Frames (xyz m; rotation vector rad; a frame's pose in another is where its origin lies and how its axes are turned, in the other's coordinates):
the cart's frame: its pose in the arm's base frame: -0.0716 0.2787 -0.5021 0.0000 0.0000 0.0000
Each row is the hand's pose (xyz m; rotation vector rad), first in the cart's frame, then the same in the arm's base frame.
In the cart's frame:
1: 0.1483 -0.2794 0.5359 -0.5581 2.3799 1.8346
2: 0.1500 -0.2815 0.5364 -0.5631 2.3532 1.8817
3: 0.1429 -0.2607 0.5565 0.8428 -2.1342 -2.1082
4: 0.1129 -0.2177 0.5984 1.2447 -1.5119 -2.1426
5: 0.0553 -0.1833 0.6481 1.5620 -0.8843 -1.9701
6: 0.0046 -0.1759 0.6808 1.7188 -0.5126 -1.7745
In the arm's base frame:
1: 0.0767 -0.0007 0.0338 -0.5581 2.3799 1.8346
2: 0.0784 -0.0028 0.0343 -0.5631 2.3532 1.8817
3: 0.0713 0.0180 0.0544 0.8428 -2.1342 -2.1082
4: 0.0413 0.0610 0.0963 1.2447 -1.5119 -2.1426
5: -0.0163 0.0954 0.1460 1.5620 -0.8843 -1.9701
6: -0.0670 0.1028 0.1787 1.7188 -0.5126 -1.7745

